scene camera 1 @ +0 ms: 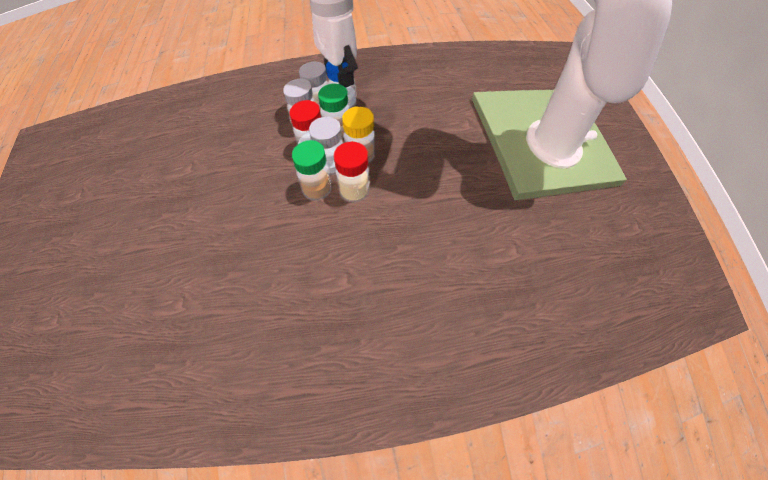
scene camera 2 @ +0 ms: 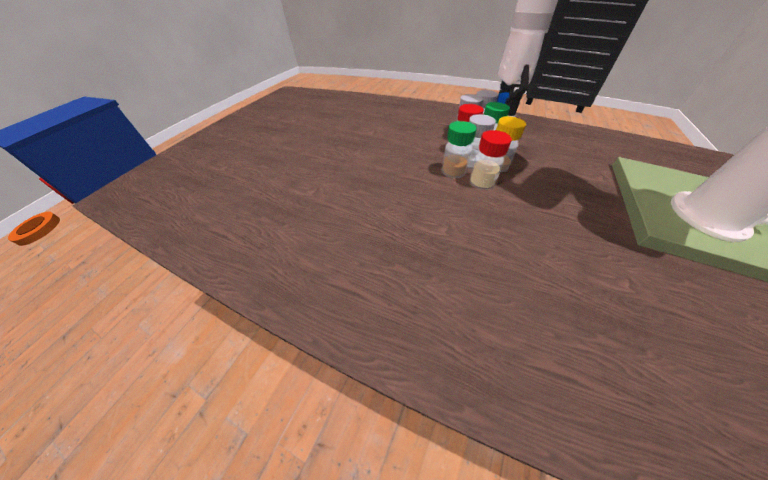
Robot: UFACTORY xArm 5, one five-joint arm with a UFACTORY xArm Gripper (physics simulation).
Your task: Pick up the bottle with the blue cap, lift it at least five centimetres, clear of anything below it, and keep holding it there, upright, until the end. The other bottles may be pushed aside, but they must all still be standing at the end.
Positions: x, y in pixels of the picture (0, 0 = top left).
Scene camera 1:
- my gripper: 339, 78
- green-capped bottle: 333, 98
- yellow-capped bottle: 358, 122
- green-capped bottle: 309, 158
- red-capped bottle: 303, 113
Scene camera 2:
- my gripper: 504, 110
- yellow-capped bottle: 513, 126
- green-capped bottle: 461, 134
